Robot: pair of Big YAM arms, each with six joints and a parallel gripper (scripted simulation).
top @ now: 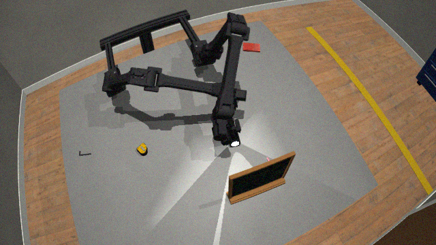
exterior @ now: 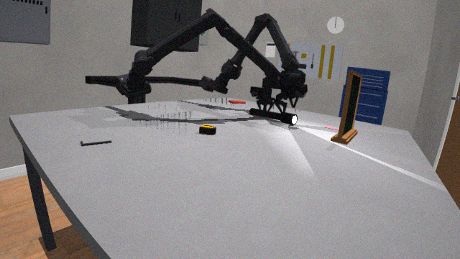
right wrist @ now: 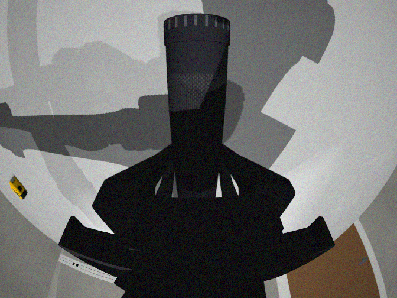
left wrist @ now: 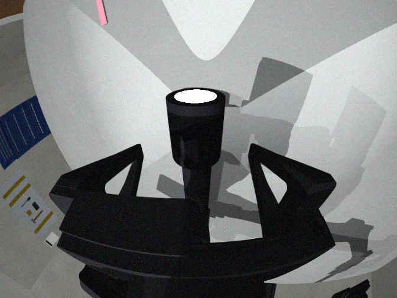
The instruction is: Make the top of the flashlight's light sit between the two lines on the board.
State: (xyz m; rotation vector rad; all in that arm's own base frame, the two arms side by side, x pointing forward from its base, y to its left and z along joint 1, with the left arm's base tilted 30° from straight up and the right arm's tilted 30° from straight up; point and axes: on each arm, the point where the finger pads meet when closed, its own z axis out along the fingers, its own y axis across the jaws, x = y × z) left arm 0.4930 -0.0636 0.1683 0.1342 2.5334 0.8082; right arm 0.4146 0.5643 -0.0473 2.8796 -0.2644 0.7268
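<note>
The flashlight head lies 10 mm behind my left hand, 20 mm to the left of it and 50 mm below it. Round my left hand: black hex key 210 mm behind, 870 mm to the right, 70 mm below; black flashlight 90 mm behind, 30 mm to the left, 50 mm below; pink stick 200 mm ahead, 150 mm to the left, 70 mm below.
</note>
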